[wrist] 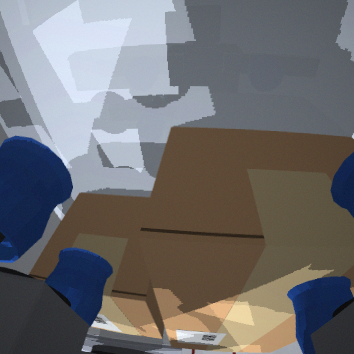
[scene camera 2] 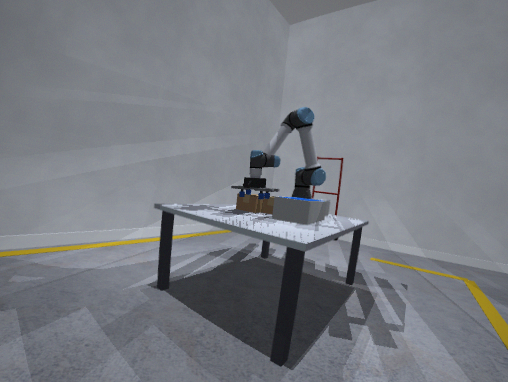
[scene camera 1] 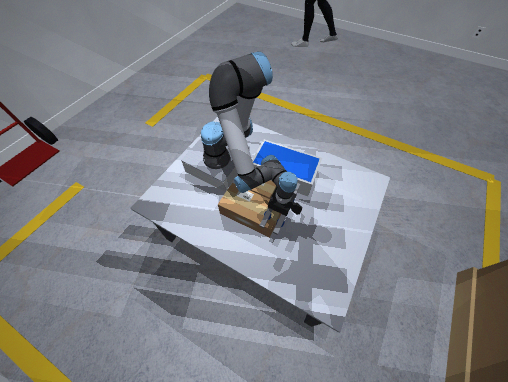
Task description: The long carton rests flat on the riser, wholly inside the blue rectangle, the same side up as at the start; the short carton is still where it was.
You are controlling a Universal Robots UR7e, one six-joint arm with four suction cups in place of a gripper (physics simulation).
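Seen in the pictures: end effector, tool point: (wrist: 197, 235) (scene camera 2: 254, 197); arm's base, origin of the base link: (wrist: 126, 353) (scene camera 1: 216, 158).
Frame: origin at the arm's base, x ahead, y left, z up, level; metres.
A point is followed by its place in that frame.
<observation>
Two brown cartons (scene camera 1: 244, 211) {x 0.294, y -0.235, z -0.006 m} (scene camera 2: 249, 204) {x 0.454, y -0.164, z -0.064 m} lie flat side by side on the white table (scene camera 1: 355, 212) {x 0.817, y 0.067, z -0.109 m} (scene camera 2: 290, 232) {x 0.823, y 0.280, z -0.109 m}. In the wrist view the long carton (wrist: 218, 182) {x 0.455, y -0.153, z -0.042 m} is on the right and reaches farther away. The short carton (wrist: 102, 218) {x 0.377, y -0.050, z -0.075 m} is on the left. My suction gripper (scene camera 1: 274, 218) (scene camera 2: 254, 193) {x 0.443, y -0.142, z -0.018 m} (wrist: 193, 246) {x 0.443, y -0.142, z -0.018 m} sits at the cartons' end nearest the riser, its blue cups at or just above their tops, holding nothing. The grey riser (scene camera 2: 299, 211) {x 0.546, y 0.201, z -0.048 m} stands behind them, and its blue rectangle (scene camera 1: 290, 161) {x 0.390, y 0.150, z 0.011 m} (scene camera 2: 304, 198) {x 0.328, y 0.141, z 0.014 m} is bare.
The arm's base (scene camera 1: 215, 149) {x 0.042, y -0.051, z 0.144 m} stands at the table's back left, beside the riser. A person (scene camera 1: 318, 20) walks on the floor beyond the yellow line. A red rack (scene camera 2: 341, 178) stands behind the table by the wall.
</observation>
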